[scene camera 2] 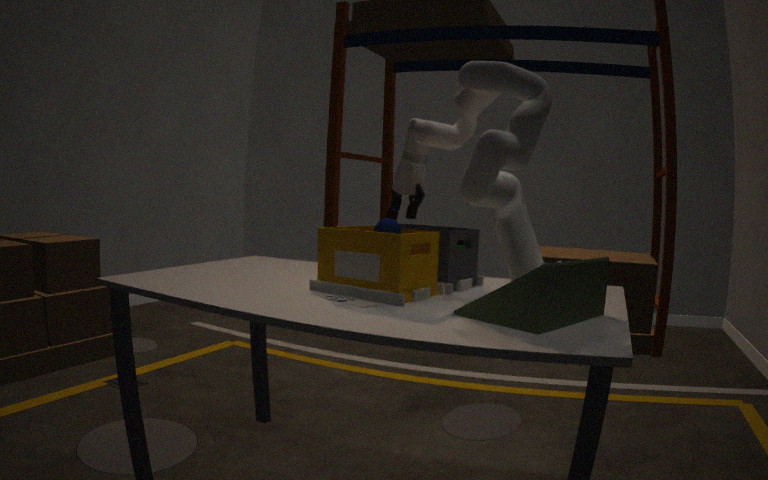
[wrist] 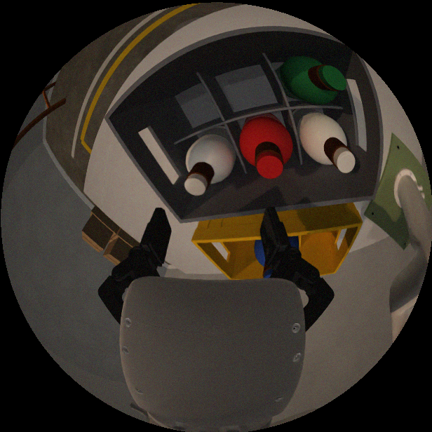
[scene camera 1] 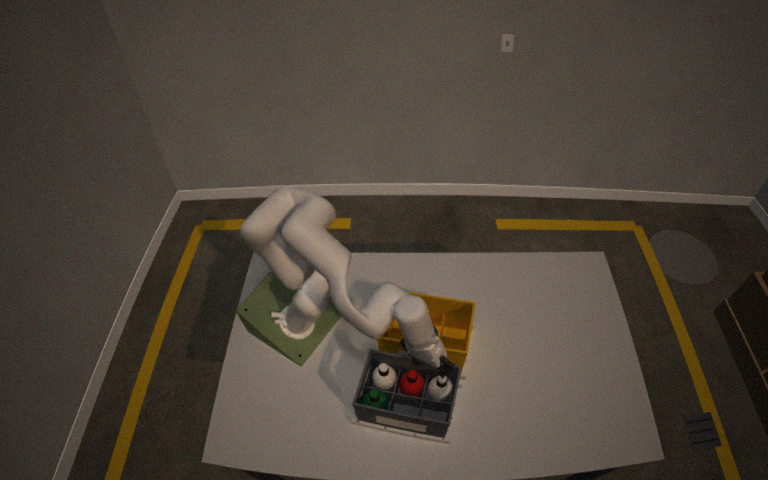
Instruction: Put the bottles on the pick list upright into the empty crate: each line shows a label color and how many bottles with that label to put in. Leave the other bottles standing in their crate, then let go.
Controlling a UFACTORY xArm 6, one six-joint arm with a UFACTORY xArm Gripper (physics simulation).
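Places are measured from the arm's base along level axes (x down, y right, z back), in centimetres.
Pixels of known places: gripper, fingertip midpoint: point(scene camera 2: 402, 214) point(scene camera 1: 431, 367); arm's base, link origin: point(scene camera 1: 296, 321).
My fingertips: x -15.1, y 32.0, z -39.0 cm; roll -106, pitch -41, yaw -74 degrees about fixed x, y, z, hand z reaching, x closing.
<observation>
For each thing: its top centre in the pictures, then the offset to it from my fingertips. Level surfaces: height alone.
- grey crate, top centre: point(scene camera 1: 408, 385) point(scene camera 2: 426, 227) dx +3.6, dy +2.8, dz +7.0 cm
- yellow crate, top centre: point(scene camera 2: 378, 229) point(scene camera 1: 427, 320) dx +3.6, dy -17.7, dz -3.2 cm
- blue bottle, top centre: point(scene camera 2: 388, 206) dx -2.5, dy -13.3, dz -1.7 cm
- white table, surface height: dx +21.1 cm
The grey crate point(scene camera 1: 403, 425) point(scene camera 2: 465, 266) point(wrist: 150, 197) holds upright bottles: a green one point(scene camera 1: 375, 399) point(wrist: 305, 80), a red one point(scene camera 1: 411, 383) point(wrist: 265, 140), a cream-white one point(scene camera 1: 384, 376) point(wrist: 322, 137) and a grey-white one point(scene camera 1: 439, 388) point(wrist: 212, 157). Two of its compartments are empty. The yellow crate point(scene camera 1: 461, 302) point(scene camera 2: 356, 240) point(wrist: 277, 224) behind it holds a blue bottle point(scene camera 2: 387, 225) point(wrist: 261, 251), partly hidden. My gripper point(scene camera 1: 444, 366) point(scene camera 2: 402, 216) point(wrist: 214, 218) is open and empty, above the crates near the grey-white bottle's end. The pick list's writing cannot be read.
The crates stand close together on the white table point(scene camera 1: 543, 367) point(scene camera 2: 215, 283), with low pale strips point(scene camera 2: 362, 293) along their bases. The arm's base stands on a green block point(scene camera 1: 271, 333) point(scene camera 2: 543, 300) point(wrist: 395, 200). A tall shelf rack point(scene camera 2: 335, 124) stands behind the table.
</observation>
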